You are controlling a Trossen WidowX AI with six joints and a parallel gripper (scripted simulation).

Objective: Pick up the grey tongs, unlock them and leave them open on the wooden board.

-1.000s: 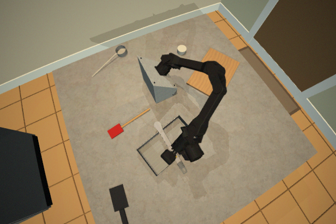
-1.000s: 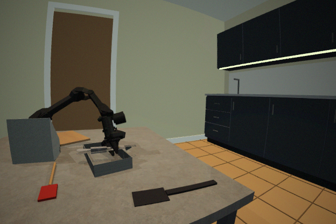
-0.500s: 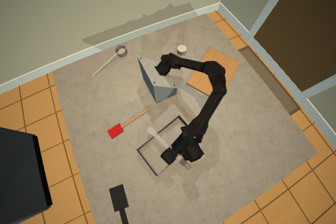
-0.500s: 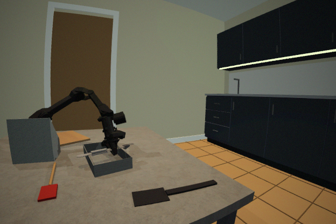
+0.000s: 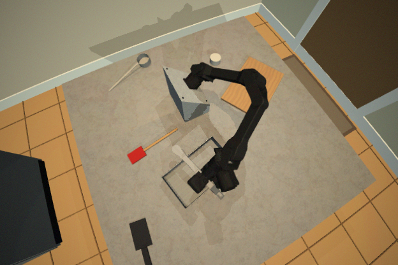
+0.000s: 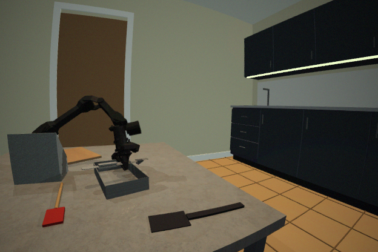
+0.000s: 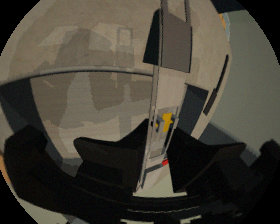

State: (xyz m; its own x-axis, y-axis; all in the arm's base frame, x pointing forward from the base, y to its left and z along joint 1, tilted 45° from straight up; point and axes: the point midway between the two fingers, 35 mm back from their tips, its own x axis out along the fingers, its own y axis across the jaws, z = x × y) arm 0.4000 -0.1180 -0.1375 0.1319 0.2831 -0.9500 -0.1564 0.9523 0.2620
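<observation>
Now: gripper tip 40 mm past the roasting tin, 20 mm to the right of it and 30 mm above it. From my gripper tip the other things lie so: red spatula (270 mm behind, 130 mm to the right, 50 mm below); wooden board (280 mm behind, 550 mm to the left, 50 mm below); black spatula (140 mm ahead, 360 mm to the right, 50 mm below).
</observation>
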